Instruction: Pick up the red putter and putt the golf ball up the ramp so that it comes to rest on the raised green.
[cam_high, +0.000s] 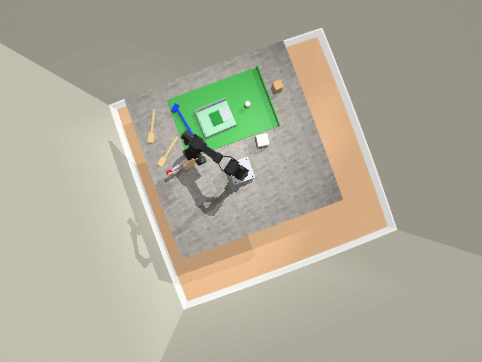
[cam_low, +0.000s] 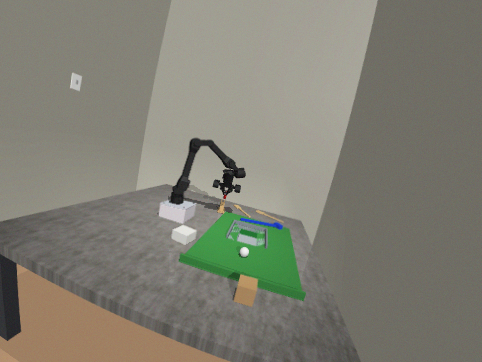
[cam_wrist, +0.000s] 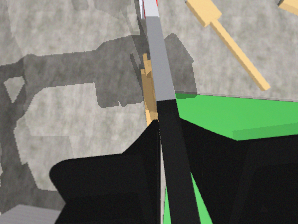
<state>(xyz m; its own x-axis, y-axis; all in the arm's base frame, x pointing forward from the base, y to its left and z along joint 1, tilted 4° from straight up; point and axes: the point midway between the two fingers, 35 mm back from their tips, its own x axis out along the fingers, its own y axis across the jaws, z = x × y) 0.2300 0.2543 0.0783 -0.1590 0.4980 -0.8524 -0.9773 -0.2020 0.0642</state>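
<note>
Right now my gripper tip is 80 mm to the right of the red putter, 20 mm past it and 10 mm above it. The rest, counted from my gripper tip: tan cube (740 mm to the right, 290 mm ahead, 110 mm below); white golf ball (490 mm to the right, 240 mm ahead, 110 mm below); white box (500 mm to the right, 120 mm below, 50 mm behind).
</note>
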